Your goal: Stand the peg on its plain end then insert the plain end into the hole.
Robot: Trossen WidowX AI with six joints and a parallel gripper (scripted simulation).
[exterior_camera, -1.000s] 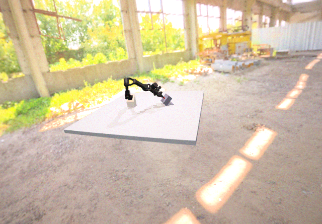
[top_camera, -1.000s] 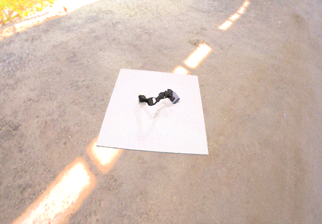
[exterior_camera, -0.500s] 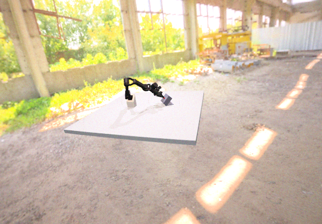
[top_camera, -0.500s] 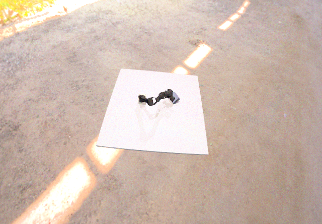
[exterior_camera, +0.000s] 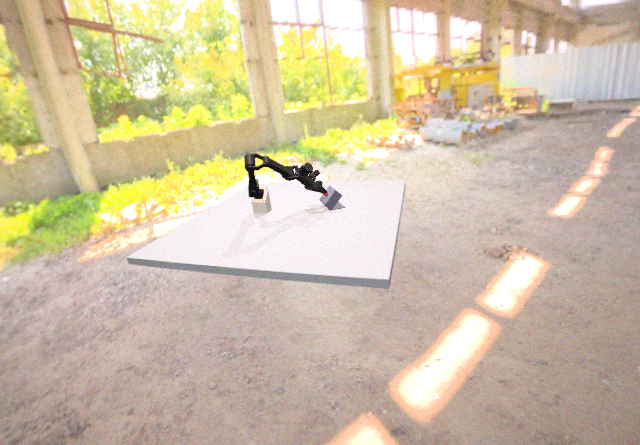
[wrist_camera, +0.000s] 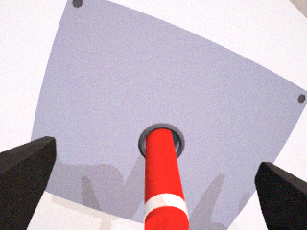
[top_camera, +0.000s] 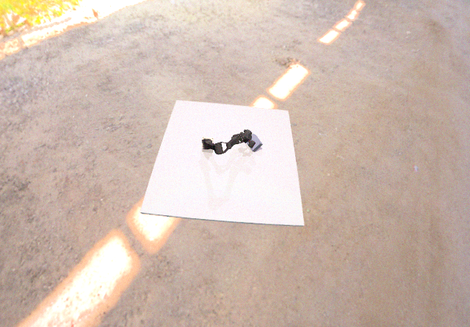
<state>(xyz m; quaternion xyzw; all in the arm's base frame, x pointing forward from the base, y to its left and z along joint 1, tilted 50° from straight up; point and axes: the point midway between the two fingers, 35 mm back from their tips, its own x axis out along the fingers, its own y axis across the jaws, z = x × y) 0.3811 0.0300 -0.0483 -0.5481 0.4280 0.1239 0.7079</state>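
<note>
The red peg lies 1 cm behind my gripper tip and 1 cm to the right of it. Round my gripper tip: grey sloped panel (3 cm ahead, 2 cm to the left, 4 cm below).
</note>
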